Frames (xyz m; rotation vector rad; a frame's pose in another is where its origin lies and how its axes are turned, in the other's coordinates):
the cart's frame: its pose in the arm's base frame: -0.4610 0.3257 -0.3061 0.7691 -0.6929 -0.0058
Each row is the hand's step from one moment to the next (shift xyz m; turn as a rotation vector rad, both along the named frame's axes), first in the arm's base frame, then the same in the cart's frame.
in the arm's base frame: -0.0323 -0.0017 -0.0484 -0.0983 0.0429 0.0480
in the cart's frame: -0.0526 -0.0245 -0.0050 -0.0599 0.0855 0.0539
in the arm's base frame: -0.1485 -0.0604 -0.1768 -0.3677 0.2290 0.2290
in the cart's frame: -0.2023 -0.1219 0.0340 -0.2125 0.4016 0.1834
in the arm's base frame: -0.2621 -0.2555 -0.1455 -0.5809 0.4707 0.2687
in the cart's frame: -0.2246 -0.2171 0.2399 -0.4162 0.6543 0.1728
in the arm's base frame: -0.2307 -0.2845 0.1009 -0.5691 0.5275 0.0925
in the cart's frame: -0.0516 -0.0879 0.3660 -0.5222 0.5800 0.0399
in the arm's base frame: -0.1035 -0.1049 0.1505 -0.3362 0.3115 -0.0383
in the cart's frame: 0.0316 0.0446 0.2034 -0.3618 0.2830 -0.0238
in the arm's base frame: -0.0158 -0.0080 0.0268 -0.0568 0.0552 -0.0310
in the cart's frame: 0.0050 0.0151 0.0279 -0.0758 0.0340 -0.0182
